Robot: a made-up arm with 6 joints. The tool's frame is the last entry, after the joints. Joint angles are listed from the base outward. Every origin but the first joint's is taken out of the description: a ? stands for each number. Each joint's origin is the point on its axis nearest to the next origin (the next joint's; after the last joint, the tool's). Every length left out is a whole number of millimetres.
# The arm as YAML. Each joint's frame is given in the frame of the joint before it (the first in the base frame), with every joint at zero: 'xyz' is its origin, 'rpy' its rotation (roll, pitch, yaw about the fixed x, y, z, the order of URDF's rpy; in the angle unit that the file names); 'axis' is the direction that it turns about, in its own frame. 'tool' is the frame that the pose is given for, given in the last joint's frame.
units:
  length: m
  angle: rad
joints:
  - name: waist
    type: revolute
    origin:
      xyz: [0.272, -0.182, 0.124]
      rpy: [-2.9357, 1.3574, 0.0]
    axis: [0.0, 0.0, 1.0]
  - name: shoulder
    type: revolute
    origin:
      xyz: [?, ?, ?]
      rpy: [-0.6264, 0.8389, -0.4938]
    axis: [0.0, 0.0, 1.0]
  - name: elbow
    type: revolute
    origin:
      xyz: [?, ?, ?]
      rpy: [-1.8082, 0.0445, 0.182]
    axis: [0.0, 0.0, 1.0]
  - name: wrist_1
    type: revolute
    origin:
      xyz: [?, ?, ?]
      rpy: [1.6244, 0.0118, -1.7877]
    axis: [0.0, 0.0, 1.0]
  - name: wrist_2
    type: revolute
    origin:
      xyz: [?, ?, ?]
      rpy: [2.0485, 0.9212, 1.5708]
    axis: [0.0, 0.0, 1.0]
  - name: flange
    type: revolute
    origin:
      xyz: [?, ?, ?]
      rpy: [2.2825, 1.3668, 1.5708]
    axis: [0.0, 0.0, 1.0]
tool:
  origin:
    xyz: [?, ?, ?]
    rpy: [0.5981, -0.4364, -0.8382]
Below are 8 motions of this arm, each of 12 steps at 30 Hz.
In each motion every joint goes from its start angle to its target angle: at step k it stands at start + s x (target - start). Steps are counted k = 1, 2, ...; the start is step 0. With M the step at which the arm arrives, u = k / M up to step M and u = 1 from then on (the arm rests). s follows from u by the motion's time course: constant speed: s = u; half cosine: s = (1 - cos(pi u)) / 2; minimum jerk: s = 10 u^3 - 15 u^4 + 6 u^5.
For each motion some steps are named. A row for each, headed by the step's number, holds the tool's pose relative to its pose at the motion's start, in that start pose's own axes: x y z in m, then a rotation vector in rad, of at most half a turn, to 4 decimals.
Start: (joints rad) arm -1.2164 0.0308 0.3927 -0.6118 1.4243 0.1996
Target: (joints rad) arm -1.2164 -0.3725 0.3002 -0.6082 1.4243 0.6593
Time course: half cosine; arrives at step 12
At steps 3, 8, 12:
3: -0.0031 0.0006 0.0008 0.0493 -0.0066 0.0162
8: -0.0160 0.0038 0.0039 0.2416 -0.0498 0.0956
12: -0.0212 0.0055 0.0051 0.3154 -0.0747 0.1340

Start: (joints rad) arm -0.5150 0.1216 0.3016 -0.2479 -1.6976 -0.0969
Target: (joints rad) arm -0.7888 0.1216 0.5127 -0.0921 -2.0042 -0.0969
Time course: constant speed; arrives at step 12
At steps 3, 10, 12:
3: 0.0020 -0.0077 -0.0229 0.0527 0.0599 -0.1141
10: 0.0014 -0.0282 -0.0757 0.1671 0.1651 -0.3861
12: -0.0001 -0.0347 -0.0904 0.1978 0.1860 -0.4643

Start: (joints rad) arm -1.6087 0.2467 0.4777 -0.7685 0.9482 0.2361
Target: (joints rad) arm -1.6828 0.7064 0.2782 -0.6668 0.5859 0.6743
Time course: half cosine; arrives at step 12
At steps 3, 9, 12:
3: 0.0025 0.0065 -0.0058 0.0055 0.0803 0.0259
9: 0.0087 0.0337 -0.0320 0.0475 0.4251 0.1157
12: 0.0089 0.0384 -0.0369 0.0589 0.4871 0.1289

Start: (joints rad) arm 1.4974 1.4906 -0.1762 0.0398 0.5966 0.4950
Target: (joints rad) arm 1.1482 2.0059 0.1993 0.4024 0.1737 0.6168
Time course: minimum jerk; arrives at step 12
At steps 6, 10, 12:
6: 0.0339 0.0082 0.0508 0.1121 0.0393 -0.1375
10: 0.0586 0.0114 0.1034 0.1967 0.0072 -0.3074
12: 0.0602 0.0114 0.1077 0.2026 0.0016 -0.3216

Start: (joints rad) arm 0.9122 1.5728 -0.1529 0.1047 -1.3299 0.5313
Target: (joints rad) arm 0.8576 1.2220 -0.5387 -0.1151 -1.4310 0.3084
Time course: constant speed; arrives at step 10
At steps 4, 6, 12:
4: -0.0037 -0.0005 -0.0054 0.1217 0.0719 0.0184
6: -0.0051 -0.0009 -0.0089 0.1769 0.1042 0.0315
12: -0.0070 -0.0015 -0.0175 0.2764 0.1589 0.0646

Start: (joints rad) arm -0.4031 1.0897 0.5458 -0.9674 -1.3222 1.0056
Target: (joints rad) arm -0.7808 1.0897 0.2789 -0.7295 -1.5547 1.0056
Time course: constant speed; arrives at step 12
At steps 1, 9, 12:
1: 0.0041 0.0003 -0.0078 -0.0098 0.0106 0.0218
9: 0.0295 0.0032 -0.0733 -0.0490 0.1193 0.2245
12: 0.0353 0.0045 -0.0990 -0.0439 0.1725 0.3093

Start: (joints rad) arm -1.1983 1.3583 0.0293 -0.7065 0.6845 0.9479
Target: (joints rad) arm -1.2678 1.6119 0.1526 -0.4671 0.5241 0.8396
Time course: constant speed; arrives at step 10
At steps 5, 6, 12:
5: 0.0110 -0.0079 0.0133 0.0549 0.0201 -0.1622
6: 0.0131 -0.0096 0.0158 0.0633 0.0237 -0.1966
12: 0.0212 -0.0167 0.0253 0.0880 0.0355 -0.3404

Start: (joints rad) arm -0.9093 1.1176 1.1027 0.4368 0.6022 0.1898
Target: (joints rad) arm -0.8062 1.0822 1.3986 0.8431 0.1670 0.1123
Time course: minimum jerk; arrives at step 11
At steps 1, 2, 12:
1: 0.0004 -0.0003 -0.0002 0.0011 0.0028 -0.0044
2: 0.0026 -0.0019 -0.0016 0.0073 0.0194 -0.0302
12: 0.0426 -0.0466 -0.0403 0.0663 0.3357 -0.7103

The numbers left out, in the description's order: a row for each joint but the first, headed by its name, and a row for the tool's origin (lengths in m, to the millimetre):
shoulder: -0.325 -0.132 0.0
elbow: -0.009 -0.031 0.0
wrist_1: 0.024 -0.047 0.0
wrist_2: 0.02 0.044 0.0
flange: 0.001 -0.028 0.0
tool: 0.044 -0.011 0.0

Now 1 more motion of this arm.
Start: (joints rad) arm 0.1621 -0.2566 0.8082 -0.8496 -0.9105 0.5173
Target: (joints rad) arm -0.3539 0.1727 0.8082 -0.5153 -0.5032 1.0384
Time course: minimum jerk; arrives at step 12
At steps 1, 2, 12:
1: 0.0008 -0.0001 -0.0003 -0.0012 0.0008 0.0005
2: 0.0058 -0.0006 -0.0023 -0.0082 0.0056 0.0038
12: 0.1387 -0.0362 -0.1086 -0.3187 0.3143 0.0868

